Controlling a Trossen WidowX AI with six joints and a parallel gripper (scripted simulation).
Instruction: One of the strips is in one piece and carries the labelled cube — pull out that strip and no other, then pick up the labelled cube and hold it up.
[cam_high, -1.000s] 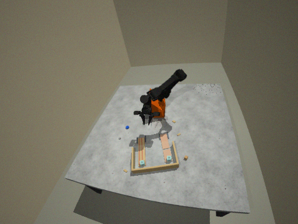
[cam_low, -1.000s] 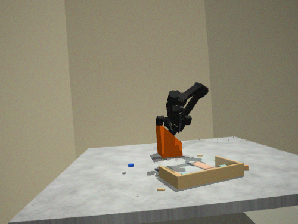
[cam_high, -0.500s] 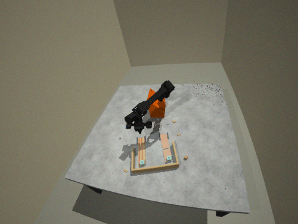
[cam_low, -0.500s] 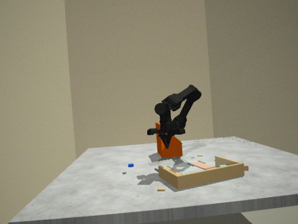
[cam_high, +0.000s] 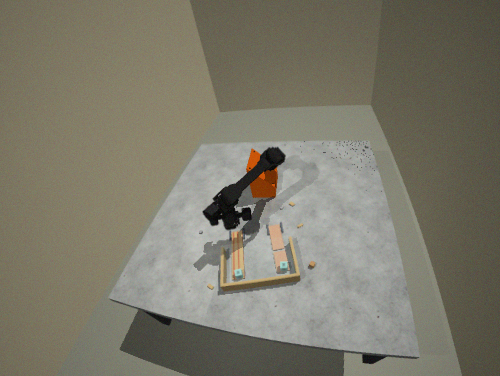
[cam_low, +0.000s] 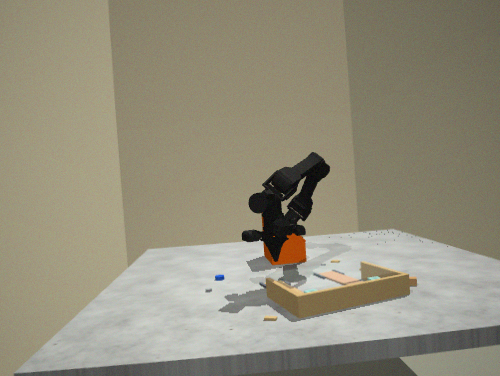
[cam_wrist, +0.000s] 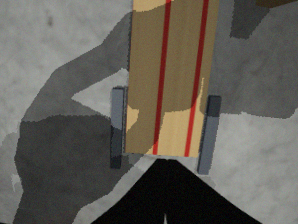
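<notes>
The small blue object lies 12 cm behind my gripper tip, 18 cm to the right of it and 7 cm below it. From my gripper tip the other things lie so: grey bit 1 cm ahead, 21 cm to the right, 7 cm below; strip 2 cm behind, 19 cm to the left, 7 cm below.
</notes>
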